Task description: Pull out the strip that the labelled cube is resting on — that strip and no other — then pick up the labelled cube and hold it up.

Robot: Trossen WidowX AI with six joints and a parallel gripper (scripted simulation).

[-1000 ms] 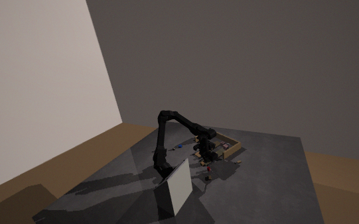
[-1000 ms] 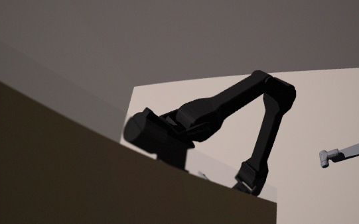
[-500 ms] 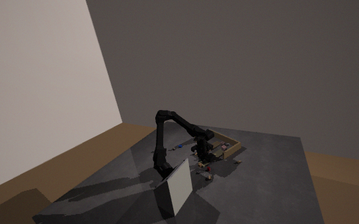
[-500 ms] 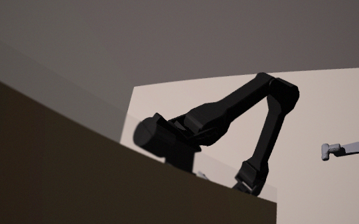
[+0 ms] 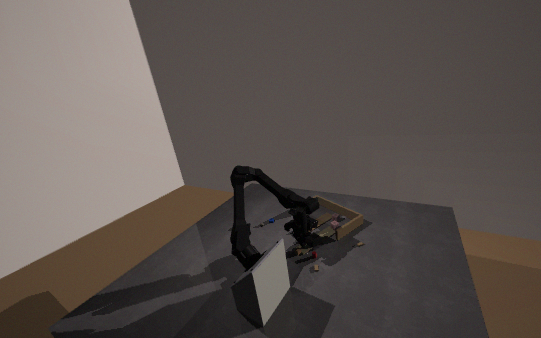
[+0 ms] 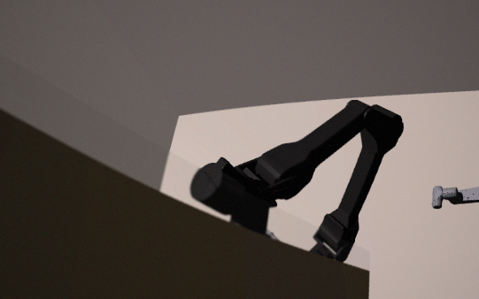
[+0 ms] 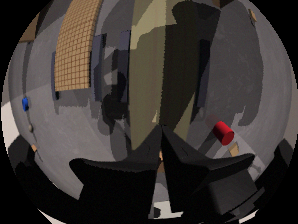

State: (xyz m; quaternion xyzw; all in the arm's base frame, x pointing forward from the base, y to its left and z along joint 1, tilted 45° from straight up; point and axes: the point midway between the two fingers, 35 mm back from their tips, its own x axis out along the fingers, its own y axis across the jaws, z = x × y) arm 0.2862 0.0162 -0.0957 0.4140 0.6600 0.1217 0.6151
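My gripper tip is now 30 mm past the small red piece, 60 mm to the left of it and 10 mm below it. The rest, counted from my gripper tip: small blue piece (140 mm ahead, 260 mm to the left).
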